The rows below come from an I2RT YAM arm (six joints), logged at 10 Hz.
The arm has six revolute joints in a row. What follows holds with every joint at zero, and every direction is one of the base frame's. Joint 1 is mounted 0.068 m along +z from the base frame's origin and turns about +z. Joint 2 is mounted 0.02 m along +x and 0.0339 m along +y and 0.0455 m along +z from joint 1 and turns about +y. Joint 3 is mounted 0.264 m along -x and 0.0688 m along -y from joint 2 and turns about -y. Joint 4 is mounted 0.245 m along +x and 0.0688 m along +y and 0.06 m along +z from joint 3 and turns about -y. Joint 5 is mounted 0.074 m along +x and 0.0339 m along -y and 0.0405 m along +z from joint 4 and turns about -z. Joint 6 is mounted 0.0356 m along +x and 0.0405 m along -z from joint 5 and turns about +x. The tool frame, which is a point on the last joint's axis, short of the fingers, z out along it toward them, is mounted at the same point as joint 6; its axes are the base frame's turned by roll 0, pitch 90 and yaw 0 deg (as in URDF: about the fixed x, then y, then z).
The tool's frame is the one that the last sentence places.
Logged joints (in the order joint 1, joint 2, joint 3, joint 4, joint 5, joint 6), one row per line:
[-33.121 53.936 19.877 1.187 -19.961 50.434]
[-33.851 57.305 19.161 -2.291 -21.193 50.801]
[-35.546 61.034 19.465 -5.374 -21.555 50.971]
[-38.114 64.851 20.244 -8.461 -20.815 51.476]
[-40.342 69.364 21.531 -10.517 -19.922 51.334]
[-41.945 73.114 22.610 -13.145 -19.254 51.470]
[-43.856 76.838 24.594 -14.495 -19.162 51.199]
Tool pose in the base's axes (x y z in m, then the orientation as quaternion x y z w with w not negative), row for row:
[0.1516 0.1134 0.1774 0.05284 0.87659 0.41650 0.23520]
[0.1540 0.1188 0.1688 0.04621 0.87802 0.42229 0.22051]
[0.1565 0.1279 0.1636 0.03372 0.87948 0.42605 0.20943]
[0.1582 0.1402 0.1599 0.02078 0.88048 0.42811 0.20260]
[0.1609 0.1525 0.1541 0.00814 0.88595 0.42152 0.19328]
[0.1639 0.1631 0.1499 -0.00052 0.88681 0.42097 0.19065]
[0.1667 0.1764 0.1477 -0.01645 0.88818 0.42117 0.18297]
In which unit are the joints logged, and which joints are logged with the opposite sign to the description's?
The joints are logged in degrees. Opposite sign: joint 1, joint 4.
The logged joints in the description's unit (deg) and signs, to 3 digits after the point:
[33.121 53.936 19.877 -1.187 -19.961 50.434]
[33.851 57.305 19.161 2.291 -21.193 50.801]
[35.546 61.034 19.465 5.374 -21.555 50.971]
[38.114 64.851 20.244 8.461 -20.815 51.476]
[40.342 69.364 21.531 10.517 -19.922 51.334]
[41.945 73.114 22.610 13.145 -19.254 51.470]
[43.856 76.838 24.594 14.495 -19.162 51.199]

